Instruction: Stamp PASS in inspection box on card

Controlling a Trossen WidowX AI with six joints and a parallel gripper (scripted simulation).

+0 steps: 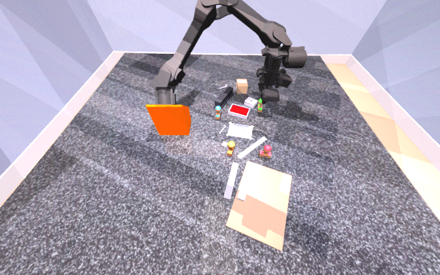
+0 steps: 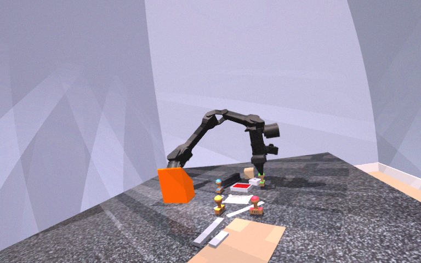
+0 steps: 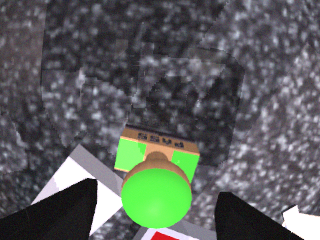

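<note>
Now: the green stamp 4 cm below my gripper tip. The rest, counted from my gripper tip: small white box: 4 cm behind, 5 cm to the left, 4 cm below; red ink pad: 10 cm behind, 1 cm to the right, 6 cm below; white card: 11 cm behind, 12 cm to the right, 6 cm below.
</note>
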